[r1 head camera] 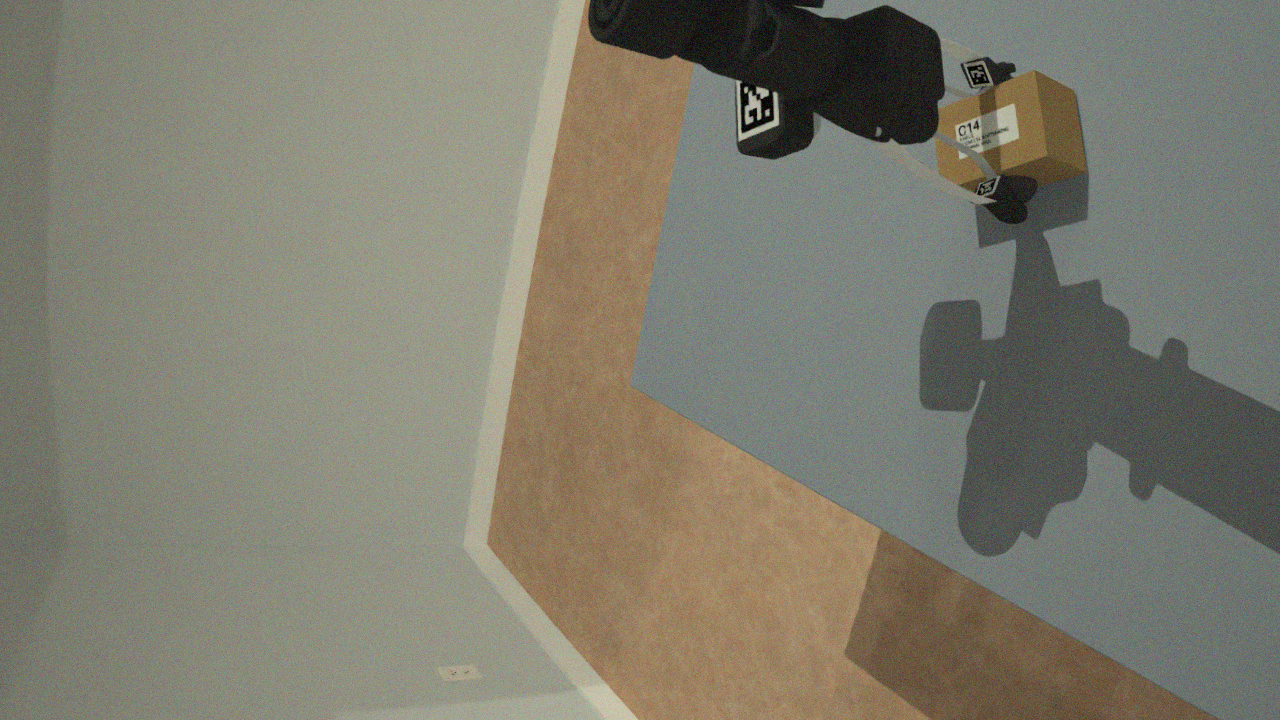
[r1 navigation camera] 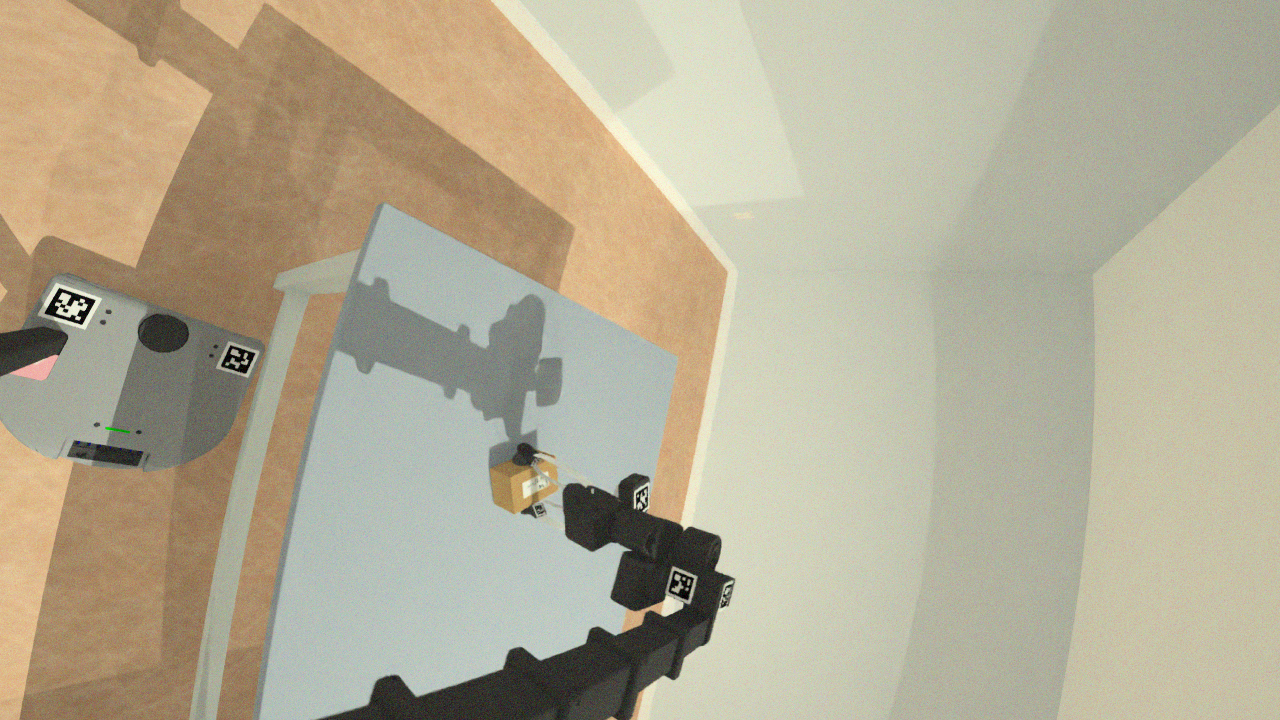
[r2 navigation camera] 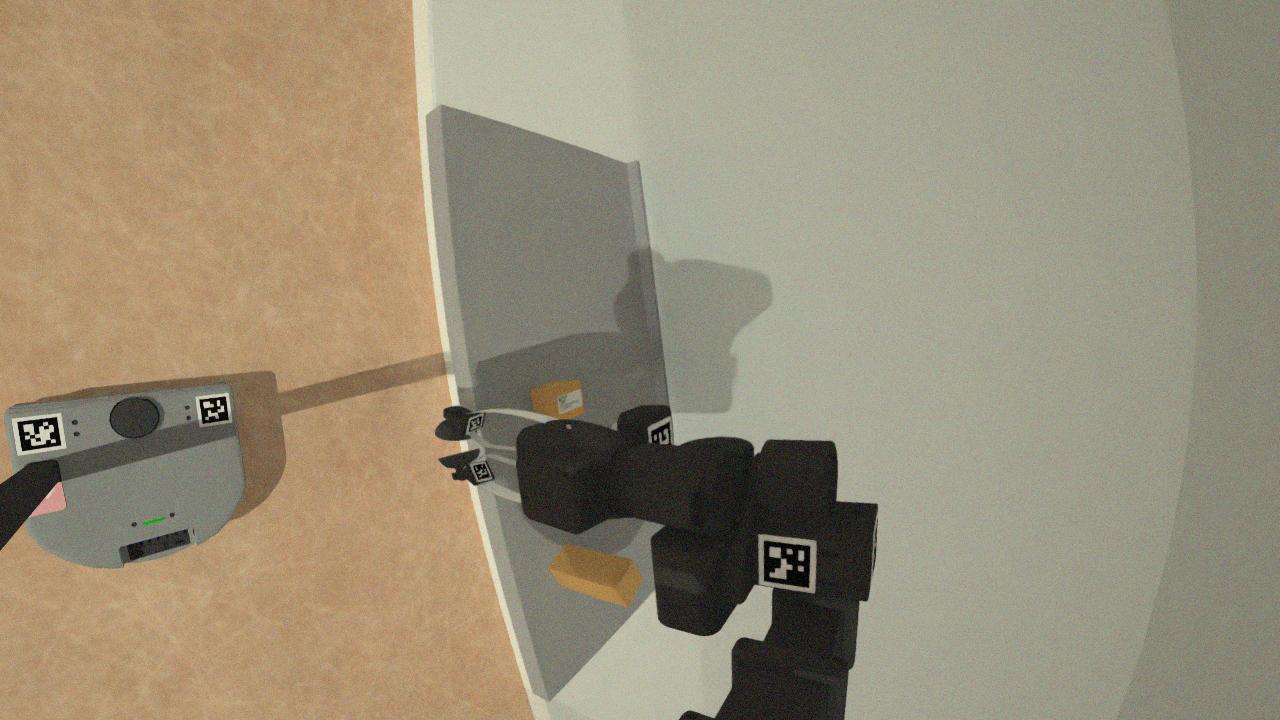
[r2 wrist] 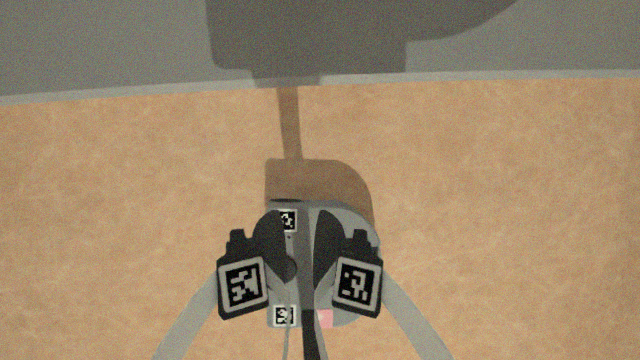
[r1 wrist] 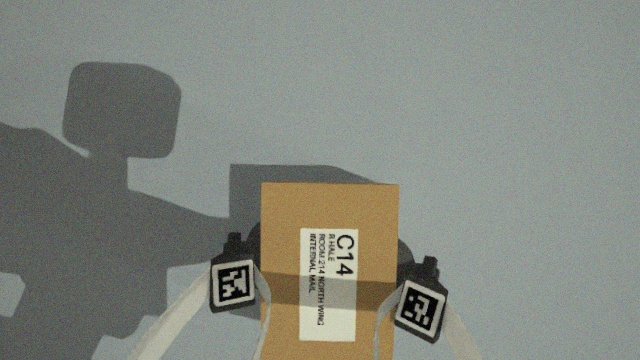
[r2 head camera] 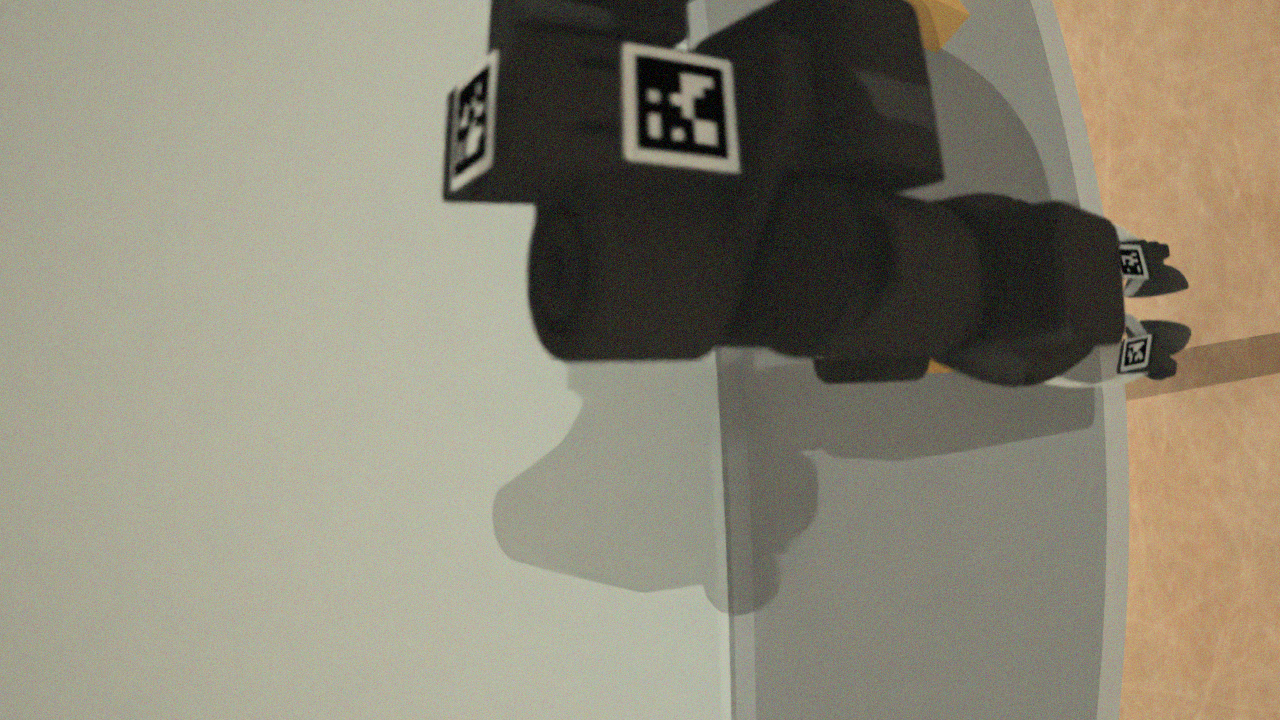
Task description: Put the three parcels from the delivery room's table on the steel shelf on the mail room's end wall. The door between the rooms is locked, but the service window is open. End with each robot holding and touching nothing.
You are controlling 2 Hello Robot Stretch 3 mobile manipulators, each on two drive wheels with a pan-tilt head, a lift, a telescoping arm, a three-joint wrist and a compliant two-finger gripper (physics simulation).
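The r1 gripper (r1 head camera: 1002, 134) (r1 navigation camera: 529, 481) (r1 wrist: 329, 250) is shut on the brown parcel C14 (r1 head camera: 1056, 125) (r1 navigation camera: 510, 492) (r1 wrist: 280, 215), a fingertip against each side. The parcel is at the blue-grey table (r1 head camera: 769, 313) (r1 navigation camera: 420, 555) (r1 wrist: 500, 100); any small gap beneath it is hard to judge. The r2 gripper (r2 head camera: 1168, 307) (r2 navigation camera: 458, 445) (r2 wrist: 302, 245) is narrowly open with nothing between its fingertips, at the front edge of the grey shelf (r2 head camera: 939, 582) (r2 navigation camera: 546, 250) (r2 wrist: 100, 45). A small labelled parcel (r2 navigation camera: 546, 402) and a longer parcel (r2 navigation camera: 597, 575) (r2 head camera: 941, 22) lie apart on that shelf. The small one is mostly hidden in the r2 head view.
The r1 base (r1 navigation camera: 125, 385) stands beside the table's long side, near its pale leg frame (r1 navigation camera: 241, 501). Walls meet in a corner beyond the table. The r2 base (r2 navigation camera: 134, 474) (r2 wrist: 350, 220) stands on the floor in front of the shelf. A plain wall (r2 navigation camera: 895, 268) rises behind the shelf.
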